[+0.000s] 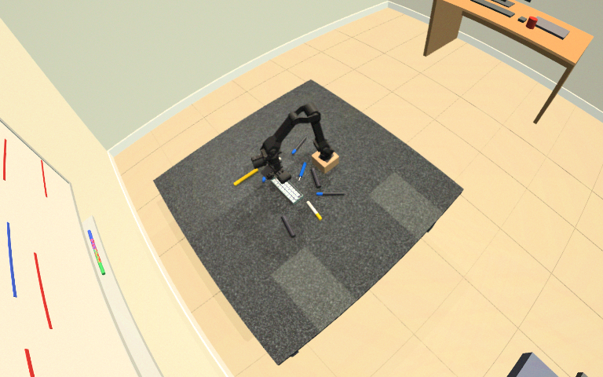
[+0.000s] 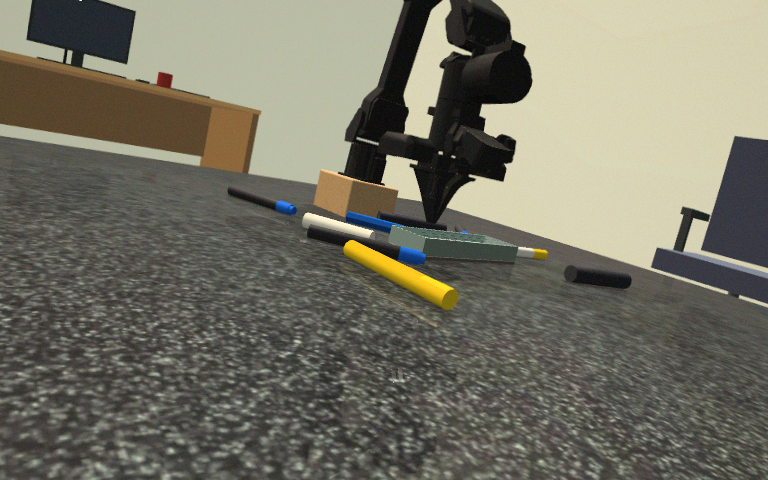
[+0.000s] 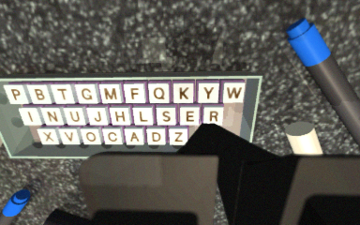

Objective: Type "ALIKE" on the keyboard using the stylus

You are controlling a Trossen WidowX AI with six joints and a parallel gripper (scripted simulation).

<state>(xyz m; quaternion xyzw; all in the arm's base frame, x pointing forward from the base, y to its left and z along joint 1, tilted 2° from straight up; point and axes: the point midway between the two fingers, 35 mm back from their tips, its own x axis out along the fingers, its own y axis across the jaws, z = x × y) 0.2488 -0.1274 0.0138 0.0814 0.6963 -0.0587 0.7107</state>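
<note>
The keyboard lies 10 mm ahead of my gripper tip, 60 mm to the left of it and 30 mm below it. Also, from my gripper tip: yellow stick (80 mm ahead, 170 mm to the right, 30 mm below); white stick (80 mm behind, 90 mm to the right, 30 mm below); blue stylus (110 mm behind, 60 mm to the left, 30 mm below).
</note>
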